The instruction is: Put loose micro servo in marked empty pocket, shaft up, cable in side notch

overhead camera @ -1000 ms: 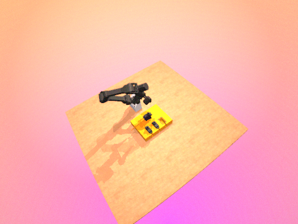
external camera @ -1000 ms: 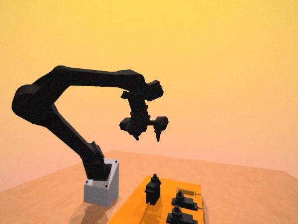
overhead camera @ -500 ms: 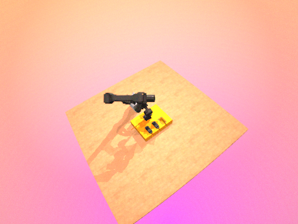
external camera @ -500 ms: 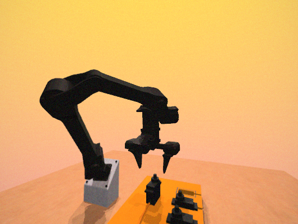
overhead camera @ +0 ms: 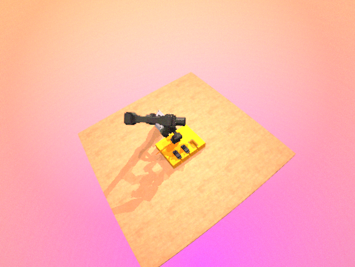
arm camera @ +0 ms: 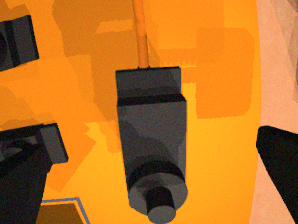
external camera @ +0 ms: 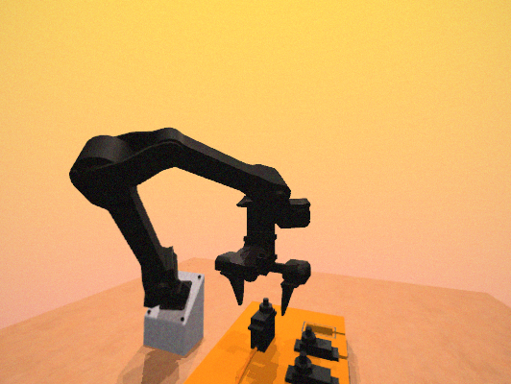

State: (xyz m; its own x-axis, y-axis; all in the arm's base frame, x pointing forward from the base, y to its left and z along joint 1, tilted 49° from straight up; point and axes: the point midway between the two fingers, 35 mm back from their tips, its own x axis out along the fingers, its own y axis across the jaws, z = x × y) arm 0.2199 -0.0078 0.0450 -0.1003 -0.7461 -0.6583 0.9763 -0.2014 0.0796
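Now: the orange deck 2 cm to the left of my gripper tip and 9 cm below it.
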